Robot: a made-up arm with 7 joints. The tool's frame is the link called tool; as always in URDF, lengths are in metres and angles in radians. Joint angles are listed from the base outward.
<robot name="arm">
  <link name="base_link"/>
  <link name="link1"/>
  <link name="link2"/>
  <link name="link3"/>
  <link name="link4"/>
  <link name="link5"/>
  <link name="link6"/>
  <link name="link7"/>
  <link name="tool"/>
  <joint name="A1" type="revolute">
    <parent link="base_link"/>
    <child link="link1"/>
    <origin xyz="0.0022 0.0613 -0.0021" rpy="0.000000 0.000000 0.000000"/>
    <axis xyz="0 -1 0"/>
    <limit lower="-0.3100" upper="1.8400"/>
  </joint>
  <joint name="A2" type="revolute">
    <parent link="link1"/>
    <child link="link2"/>
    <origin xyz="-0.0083 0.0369 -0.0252" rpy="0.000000 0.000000 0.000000"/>
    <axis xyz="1 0 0"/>
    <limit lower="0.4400" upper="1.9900"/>
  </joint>
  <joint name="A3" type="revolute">
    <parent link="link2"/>
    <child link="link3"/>
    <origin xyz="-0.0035 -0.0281 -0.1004" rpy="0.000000 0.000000 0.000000"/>
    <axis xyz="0 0 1"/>
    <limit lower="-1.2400" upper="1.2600"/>
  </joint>
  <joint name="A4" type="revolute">
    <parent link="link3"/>
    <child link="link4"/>
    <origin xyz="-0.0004 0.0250 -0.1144" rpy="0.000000 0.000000 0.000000"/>
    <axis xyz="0 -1 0"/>
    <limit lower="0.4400" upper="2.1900"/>
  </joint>
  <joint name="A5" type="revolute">
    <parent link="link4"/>
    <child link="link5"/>
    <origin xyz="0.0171 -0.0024 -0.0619" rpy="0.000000 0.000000 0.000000"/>
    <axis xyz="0 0 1"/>
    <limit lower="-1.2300" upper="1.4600"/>
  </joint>
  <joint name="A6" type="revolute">
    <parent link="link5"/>
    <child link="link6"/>
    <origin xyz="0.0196 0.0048 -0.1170" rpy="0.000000 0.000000 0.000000"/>
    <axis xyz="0 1 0"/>
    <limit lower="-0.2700" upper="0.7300"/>
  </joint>
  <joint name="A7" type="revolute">
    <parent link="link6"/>
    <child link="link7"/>
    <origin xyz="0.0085 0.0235 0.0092" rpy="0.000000 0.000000 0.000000"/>
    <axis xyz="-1 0 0"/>
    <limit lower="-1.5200" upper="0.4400"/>
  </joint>
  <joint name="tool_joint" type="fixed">
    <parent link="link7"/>
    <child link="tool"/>
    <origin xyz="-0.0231 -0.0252 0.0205" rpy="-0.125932 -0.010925 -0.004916"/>
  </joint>
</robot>
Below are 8 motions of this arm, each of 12 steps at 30 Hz.
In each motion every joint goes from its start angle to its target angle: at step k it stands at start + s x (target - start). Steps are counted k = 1, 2, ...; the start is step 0. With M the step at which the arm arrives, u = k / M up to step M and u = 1 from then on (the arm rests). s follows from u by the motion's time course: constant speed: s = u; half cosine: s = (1 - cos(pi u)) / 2; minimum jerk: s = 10 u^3 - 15 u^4 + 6 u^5.
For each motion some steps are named. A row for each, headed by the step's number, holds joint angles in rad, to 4 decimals.
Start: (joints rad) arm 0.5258 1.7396 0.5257 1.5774 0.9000 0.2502 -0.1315
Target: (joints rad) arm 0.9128 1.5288 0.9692 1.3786 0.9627 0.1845 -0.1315
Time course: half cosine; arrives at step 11
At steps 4, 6, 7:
4: 0.6389 1.6780 0.6553 1.5193 0.9183 0.2310 -0.1315
6: 0.7468 1.6192 0.7790 1.4639 0.9358 0.2127 -0.1315
7: 0.7997 1.5904 0.8396 1.4367 0.9444 0.2037 -0.1315

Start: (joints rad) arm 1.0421 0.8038 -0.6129 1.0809 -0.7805 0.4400 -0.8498
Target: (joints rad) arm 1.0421 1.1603 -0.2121 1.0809 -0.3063 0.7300 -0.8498
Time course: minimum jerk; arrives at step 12
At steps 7, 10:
7: 1.0421 1.0367 -0.3510 1.0809 -0.4707 0.6295 -0.8498
10: 1.0421 1.1476 -0.2263 1.0809 -0.3231 0.7197 -0.8498

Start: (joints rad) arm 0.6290 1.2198 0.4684 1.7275 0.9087 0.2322 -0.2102
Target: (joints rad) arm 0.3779 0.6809 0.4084 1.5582 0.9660 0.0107 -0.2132
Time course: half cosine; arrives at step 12
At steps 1, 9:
1: 0.6247 1.2106 0.4674 1.7246 0.9097 0.2284 -0.2103
9: 0.4147 0.7598 0.4172 1.5830 0.9576 0.0431 -0.2128

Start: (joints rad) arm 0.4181 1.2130 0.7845 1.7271 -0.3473 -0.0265 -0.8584
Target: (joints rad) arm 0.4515 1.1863 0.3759 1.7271 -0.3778 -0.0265 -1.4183
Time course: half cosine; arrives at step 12
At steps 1, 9, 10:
1: 0.4187 1.2125 0.7775 1.7271 -0.3478 -0.0265 -0.8679
9: 0.4466 1.1902 0.4357 1.7271 -0.3733 -0.0265 -1.3363
10: 0.4493 1.1881 0.4033 1.7271 -0.3758 -0.0265 -1.3808

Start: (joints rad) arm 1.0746 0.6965 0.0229 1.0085 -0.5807 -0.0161 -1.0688
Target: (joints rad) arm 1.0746 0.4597 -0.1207 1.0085 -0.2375 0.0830 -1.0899
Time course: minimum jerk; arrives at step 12
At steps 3, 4, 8, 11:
3: 1.0746 0.6720 0.0080 1.0085 -0.5452 -0.0058 -1.0710
4: 1.0746 0.6468 -0.0072 1.0085 -0.5087 0.0047 -1.0732
8: 1.0746 0.5094 -0.0906 1.0085 -0.3095 0.0622 -1.0855
11: 1.0746 0.4609 -0.1200 1.0085 -0.2392 0.0825 -1.0898

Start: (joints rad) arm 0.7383 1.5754 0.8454 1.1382 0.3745 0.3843 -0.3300
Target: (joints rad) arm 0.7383 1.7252 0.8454 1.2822 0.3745 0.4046 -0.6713
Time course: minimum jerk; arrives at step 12
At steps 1, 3, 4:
1: 0.7383 1.5762 0.8454 1.1389 0.3745 0.3844 -0.3317
3: 0.7383 1.5909 0.8454 1.1531 0.3745 0.3864 -0.3653
4: 0.7383 1.6068 0.8454 1.1684 0.3745 0.3886 -0.4016

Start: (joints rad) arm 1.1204 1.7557 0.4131 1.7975 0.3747 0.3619 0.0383
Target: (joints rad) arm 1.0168 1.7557 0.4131 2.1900 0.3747 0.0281 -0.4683
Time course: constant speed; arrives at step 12
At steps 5, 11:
5: 1.0772 1.7557 0.4131 1.9610 0.3747 0.2228 -0.1728
11: 1.0254 1.7557 0.4131 2.1573 0.3747 0.0559 -0.4261

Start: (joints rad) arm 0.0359 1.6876 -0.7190 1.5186 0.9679 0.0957 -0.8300
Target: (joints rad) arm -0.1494 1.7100 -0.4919 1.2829 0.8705 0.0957 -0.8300
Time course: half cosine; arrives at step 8
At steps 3, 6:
3: -0.0213 1.6945 -0.6489 1.4458 0.9378 0.0957 -0.8300
6: -0.1223 1.7067 -0.5252 1.3174 0.8848 0.0957 -0.8300

